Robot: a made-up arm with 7 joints.
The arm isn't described. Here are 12 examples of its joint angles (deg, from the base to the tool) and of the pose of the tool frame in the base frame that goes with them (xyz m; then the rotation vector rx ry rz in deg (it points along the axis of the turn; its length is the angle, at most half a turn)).
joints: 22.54 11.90 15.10 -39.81 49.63 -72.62 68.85
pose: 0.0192 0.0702 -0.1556 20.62 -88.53 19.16
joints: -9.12 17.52 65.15 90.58 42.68 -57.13 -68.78
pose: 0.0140 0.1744 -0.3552 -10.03 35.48 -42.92
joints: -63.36 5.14 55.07 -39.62 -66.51 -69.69 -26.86
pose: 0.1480 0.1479 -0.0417 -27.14 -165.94 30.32
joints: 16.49 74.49 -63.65 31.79 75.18 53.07 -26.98
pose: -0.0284 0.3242 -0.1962 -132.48 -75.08 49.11
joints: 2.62 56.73 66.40 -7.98 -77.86 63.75 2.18
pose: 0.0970 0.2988 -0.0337 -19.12 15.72 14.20
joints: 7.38 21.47 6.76 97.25 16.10 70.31 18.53
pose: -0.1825 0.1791 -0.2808 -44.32 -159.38 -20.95
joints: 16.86 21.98 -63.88 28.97 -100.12 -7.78 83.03
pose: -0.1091 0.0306 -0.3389 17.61 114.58 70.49
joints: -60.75 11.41 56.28 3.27 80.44 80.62 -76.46
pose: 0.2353 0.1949 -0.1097 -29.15 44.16 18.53
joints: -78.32 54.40 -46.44 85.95 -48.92 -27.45 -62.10
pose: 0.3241 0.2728 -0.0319 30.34 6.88 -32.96
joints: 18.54 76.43 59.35 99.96 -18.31 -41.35 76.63
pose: -0.0764 0.4151 -0.0411 66.92 -17.45 150.71
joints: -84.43 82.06 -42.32 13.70 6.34 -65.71 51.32
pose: 0.2390 0.1554 0.0937 45.96 -105.32 -14.41
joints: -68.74 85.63 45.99 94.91 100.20 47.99 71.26
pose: 0.1006 0.4067 0.0218 -117.10 -48.12 -118.92
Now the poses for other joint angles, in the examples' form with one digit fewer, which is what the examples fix.
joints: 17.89 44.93 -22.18 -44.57 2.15 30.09 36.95
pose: 0.054 0.101 -0.184 41.3 12.9 3.4
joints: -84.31 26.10 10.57 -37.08 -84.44 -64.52 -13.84
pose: 0.175 0.102 0.104 -79.3 -142.6 -55.1
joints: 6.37 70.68 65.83 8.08 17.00 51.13 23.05
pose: 0.060 0.367 0.038 60.7 18.5 106.3
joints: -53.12 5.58 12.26 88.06 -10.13 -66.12 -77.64
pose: 0.281 0.048 -0.255 5.7 -16.6 -69.2
